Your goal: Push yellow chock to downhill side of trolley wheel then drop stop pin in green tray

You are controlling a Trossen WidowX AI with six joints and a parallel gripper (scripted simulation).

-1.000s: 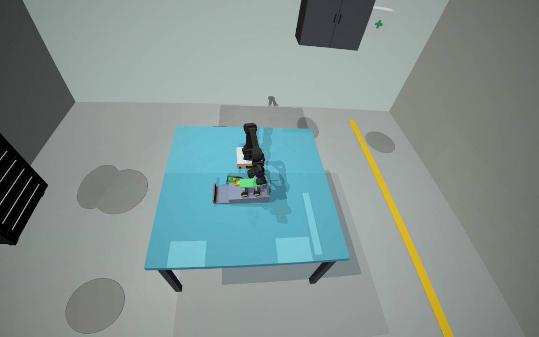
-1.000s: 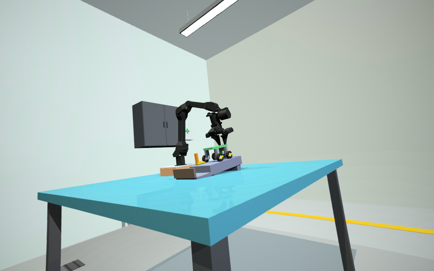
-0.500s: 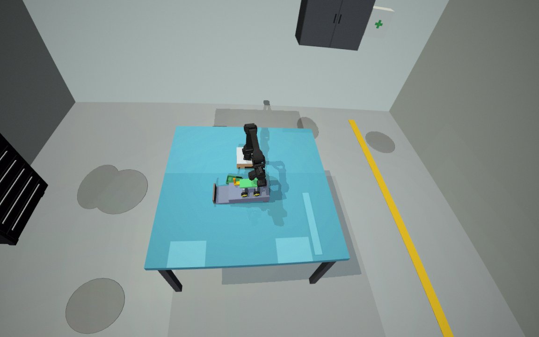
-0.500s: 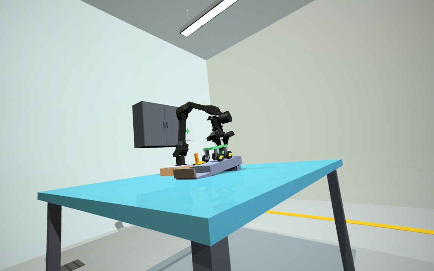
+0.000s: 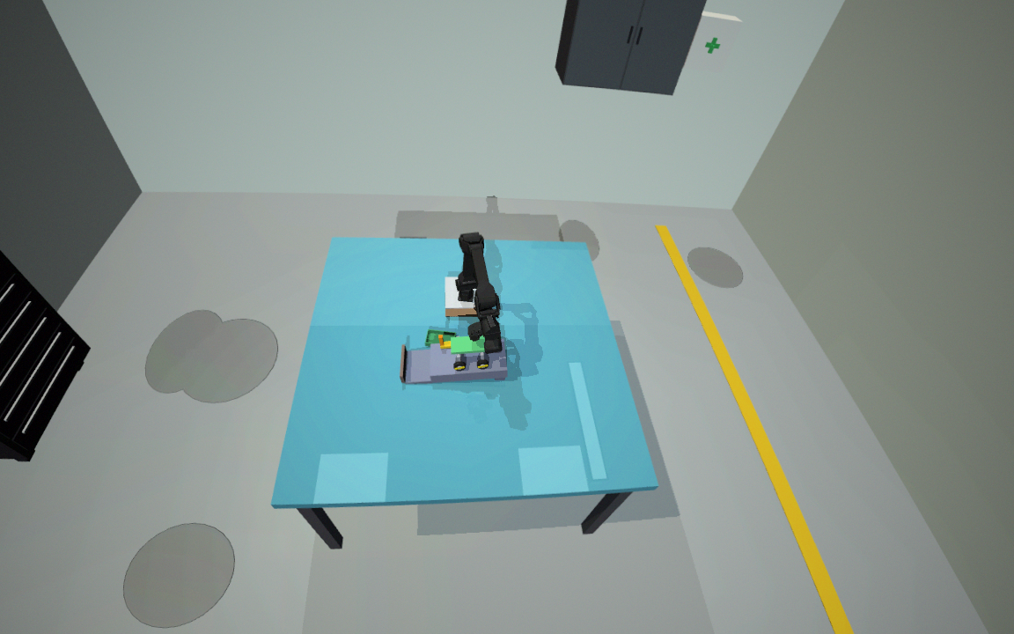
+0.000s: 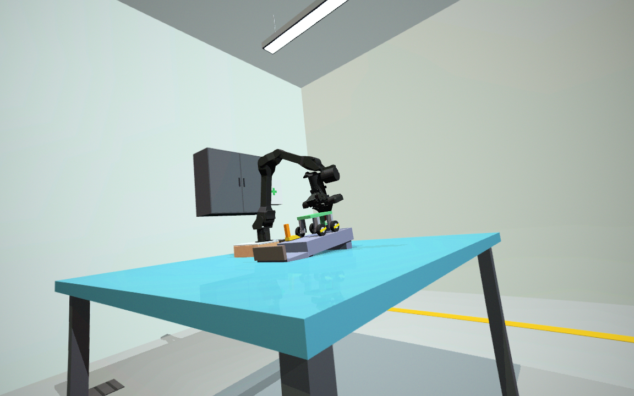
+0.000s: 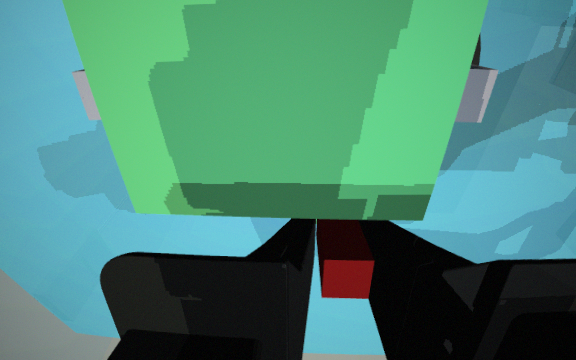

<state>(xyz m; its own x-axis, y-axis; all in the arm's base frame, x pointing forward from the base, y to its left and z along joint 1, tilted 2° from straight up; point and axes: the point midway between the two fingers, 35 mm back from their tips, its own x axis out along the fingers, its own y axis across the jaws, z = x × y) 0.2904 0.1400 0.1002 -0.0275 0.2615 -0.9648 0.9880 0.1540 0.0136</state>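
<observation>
My gripper tip is now 190 mm to the left of the yellow chock, 50 mm above it and 10 mm past it. Also, from my gripper tip: green-topped trolley: 90 mm to the right, 30 mm ahead, 20 mm below; then grey ramp: 100 mm to the right, 80 mm below, 30 mm ahead; then red-headed stop pin: right at my gripper tip.
</observation>
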